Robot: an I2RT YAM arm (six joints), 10 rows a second.
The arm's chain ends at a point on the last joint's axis. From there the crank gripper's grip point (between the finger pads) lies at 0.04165 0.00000 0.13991 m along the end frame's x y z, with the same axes.
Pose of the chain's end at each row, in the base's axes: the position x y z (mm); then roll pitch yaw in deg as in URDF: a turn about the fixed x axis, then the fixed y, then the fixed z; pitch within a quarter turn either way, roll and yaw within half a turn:
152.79, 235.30, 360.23, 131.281, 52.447, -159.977
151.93, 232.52, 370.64, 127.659, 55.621, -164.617
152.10, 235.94, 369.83, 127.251, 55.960, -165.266
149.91, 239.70, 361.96, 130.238, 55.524, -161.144
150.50, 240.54, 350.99, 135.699, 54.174, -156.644
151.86, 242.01, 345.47, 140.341, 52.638, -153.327
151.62, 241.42, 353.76, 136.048, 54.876, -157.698
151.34, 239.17, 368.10, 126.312, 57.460, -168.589
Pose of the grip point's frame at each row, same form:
161.70, 350.45, 270.95, 131.281, 52.447, -159.977
167.89, 351.79, 288.00, 127.659, 55.621, -164.617
169.10, 355.56, 287.91, 127.251, 55.960, -165.266
163.59, 357.23, 276.47, 130.238, 55.524, -161.144
163.91, 352.77, 258.61, 135.699, 54.174, -156.644
165.69, 348.88, 247.00, 140.341, 52.638, -153.327
168.82, 353.43, 261.74, 136.048, 54.876, -157.698
175.54, 359.07, 288.42, 126.312, 57.460, -168.589

